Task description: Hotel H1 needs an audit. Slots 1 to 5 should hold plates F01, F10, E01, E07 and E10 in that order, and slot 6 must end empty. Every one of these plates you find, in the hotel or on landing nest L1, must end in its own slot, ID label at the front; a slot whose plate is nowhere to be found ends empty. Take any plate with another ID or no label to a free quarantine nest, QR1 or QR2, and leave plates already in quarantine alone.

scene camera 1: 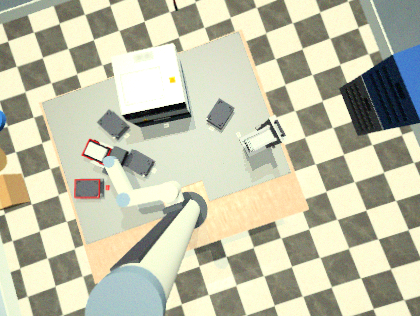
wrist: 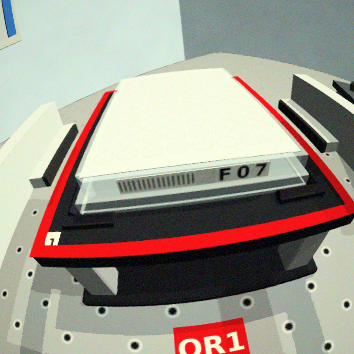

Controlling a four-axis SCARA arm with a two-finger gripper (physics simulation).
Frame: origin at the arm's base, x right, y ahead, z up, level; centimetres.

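Seen in the pictures: gripper, fingertip midpoint: (scene camera 1: 96, 152) (wrist: 176, 96).
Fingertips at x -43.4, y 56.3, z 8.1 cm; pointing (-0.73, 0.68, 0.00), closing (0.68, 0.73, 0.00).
Pixels of each thing's top centre, then the offset from my fingertips to it. "pt": a spot on its surface instead.
- white lidded plate labelled F07, middle of its top: (wrist: 178, 97) (scene camera 1: 95, 151) dx -0.6, dy +0.6, dz -0.4 cm
- red-rimmed nest QR1, middle of its top: (wrist: 179, 114) (scene camera 1: 96, 151) dx -0.6, dy +0.6, dz -1.4 cm
- second red-rimmed nest, middle of its top: (scene camera 1: 86, 188) dx -13.9, dy -20.2, dz -1.4 cm
- hotel, surface spot: (scene camera 1: 276, 131) pt dx +105.3, dy -28.1, dz +24.0 cm
- large white instrument, middle of its top: (scene camera 1: 147, 79) dx +50.7, dy +24.0, dz +17.8 cm
A white lidded plate labelled F07 (scene camera 1: 96, 150) (wrist: 190, 122) lies level on the red-rimmed nest QR1 (wrist: 200, 235), with its label and barcode facing the wrist camera. My gripper (wrist: 176, 96) is open, with one finger on each side of the plate and a visible gap to it on both sides. In the scene view, the arm's end is at the nest's right side. A second red-rimmed nest (scene camera 1: 88, 189), its dark top bare, stands nearer the front left. The hotel (scene camera 1: 276, 131) appears to be the upright black-framed stand at the right, with a pale plate on top; its slots and labels cannot be read.
A large white instrument (scene camera 1: 145, 85) stands at the back. Dark nests stand left of it (scene camera 1: 113, 124), right of the gripper (scene camera 1: 139, 163) and right of the instrument (scene camera 1: 220, 114); their labels are unreadable. The arm's base column (scene camera 1: 194, 207) is at the table's front.
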